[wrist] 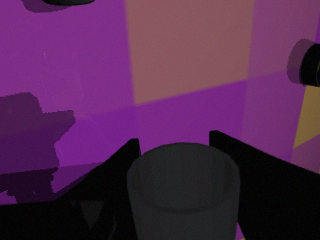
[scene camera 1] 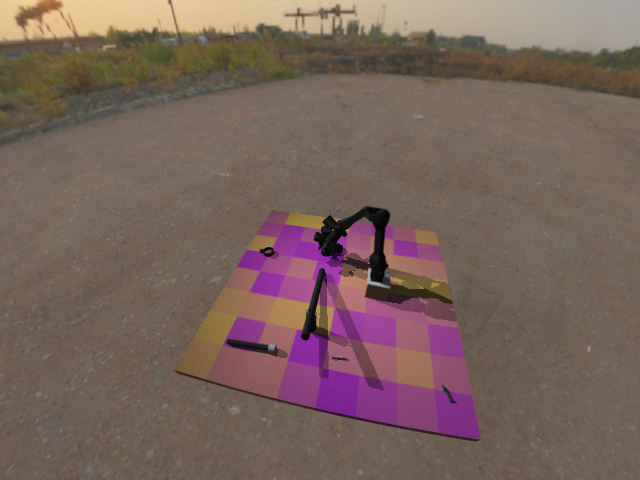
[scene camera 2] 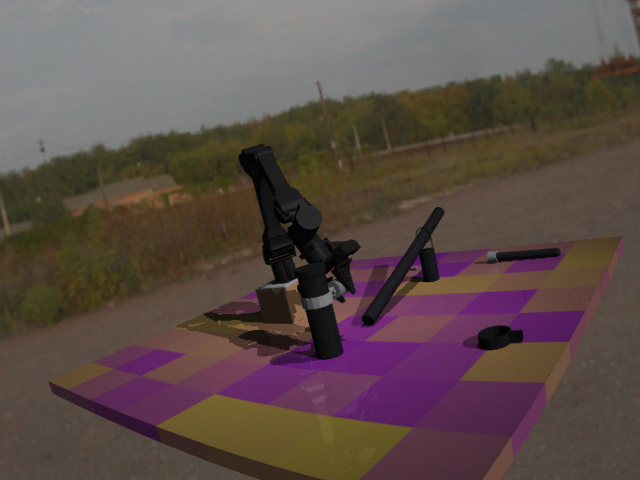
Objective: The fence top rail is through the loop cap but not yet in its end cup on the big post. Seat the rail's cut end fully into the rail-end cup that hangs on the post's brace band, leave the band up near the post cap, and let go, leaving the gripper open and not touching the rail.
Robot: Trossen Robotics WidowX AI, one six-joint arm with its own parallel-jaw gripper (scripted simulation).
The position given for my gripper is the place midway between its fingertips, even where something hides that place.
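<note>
My gripper [scene camera 2: 349, 298] appears in the wrist view [wrist: 174, 142] as well. Things present: a big dark post [scene camera 2: 322, 321], a long dark rail [scene camera 2: 380, 301] and a black band ring [scene camera 2: 504, 336].
</note>
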